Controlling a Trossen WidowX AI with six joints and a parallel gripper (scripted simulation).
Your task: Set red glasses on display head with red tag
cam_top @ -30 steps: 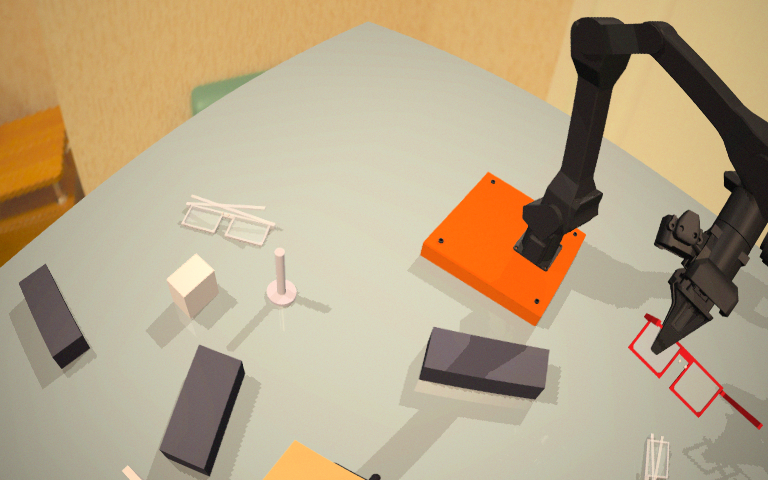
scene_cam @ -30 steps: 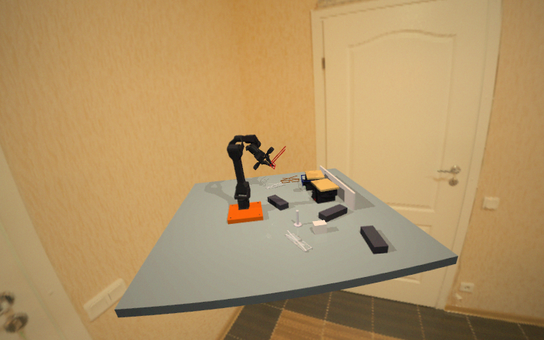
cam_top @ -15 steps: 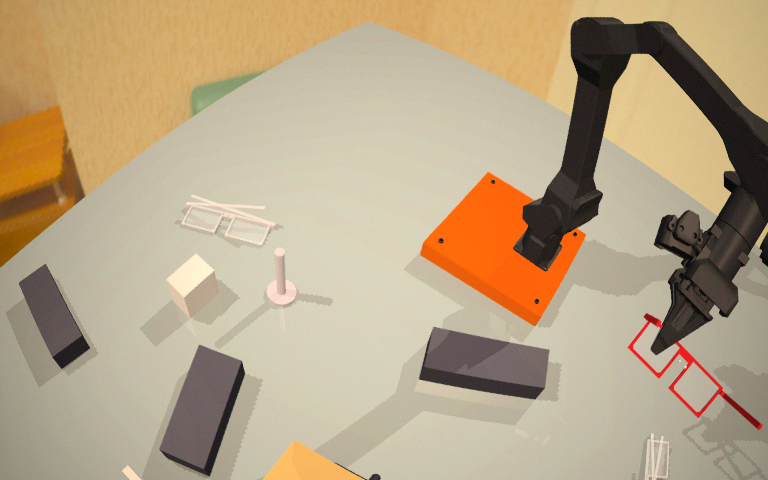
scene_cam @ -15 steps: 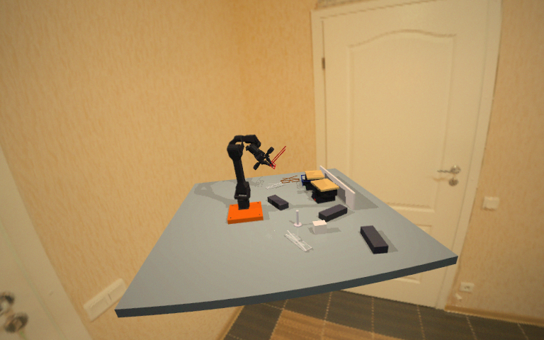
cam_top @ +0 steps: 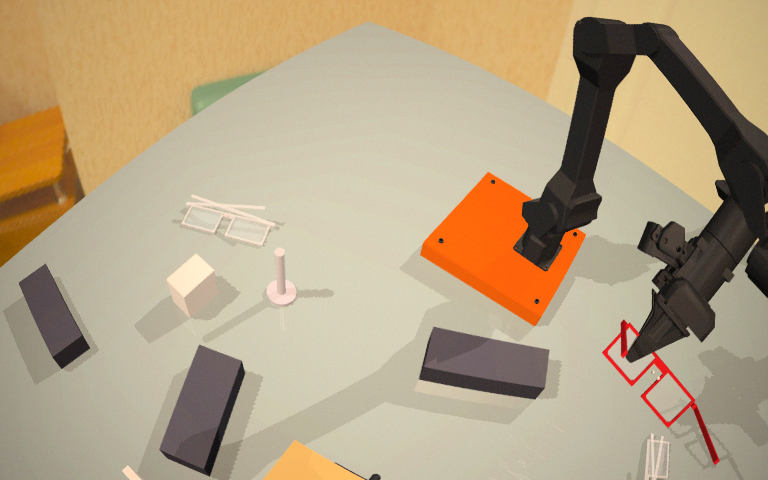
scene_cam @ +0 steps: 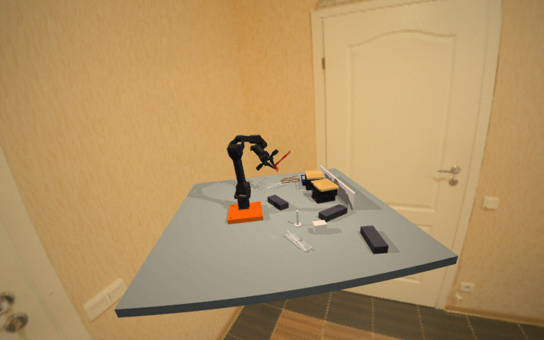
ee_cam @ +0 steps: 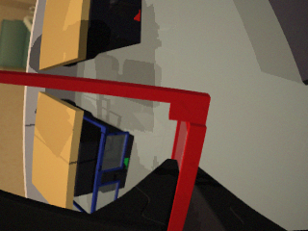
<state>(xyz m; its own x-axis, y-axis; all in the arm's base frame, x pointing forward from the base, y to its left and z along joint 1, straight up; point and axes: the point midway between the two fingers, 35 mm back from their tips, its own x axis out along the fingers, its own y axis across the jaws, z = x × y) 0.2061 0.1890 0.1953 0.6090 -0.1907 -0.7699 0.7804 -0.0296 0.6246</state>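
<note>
Right now the tan-topped display head is 26 cm ahead of my gripper tip, 14 cm to the right of it and 14 cm below it. From my gripper tip the other things lie so: peg stand (6 cm ahead, 41 cm to the right, 17 cm below); then white panel (40 cm ahead, 2 cm to the right, 14 cm below); then white cube (16 cm ahead, 49 cm to the right, 17 cm below).
</note>
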